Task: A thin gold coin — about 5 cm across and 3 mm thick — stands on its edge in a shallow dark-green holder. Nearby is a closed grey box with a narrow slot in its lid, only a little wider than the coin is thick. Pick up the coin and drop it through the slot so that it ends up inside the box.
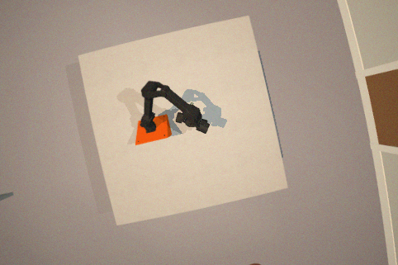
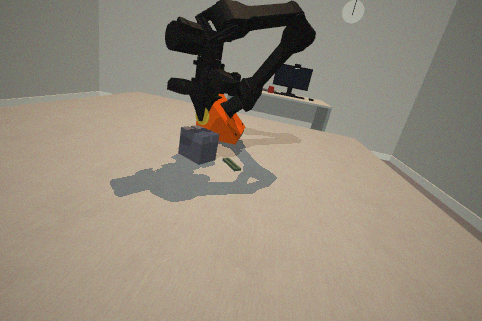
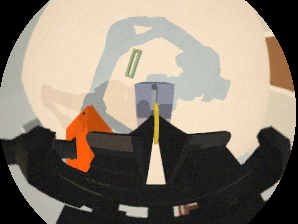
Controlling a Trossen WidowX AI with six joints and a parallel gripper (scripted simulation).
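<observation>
The coin lies 10 mm above my gripper tip.
</observation>
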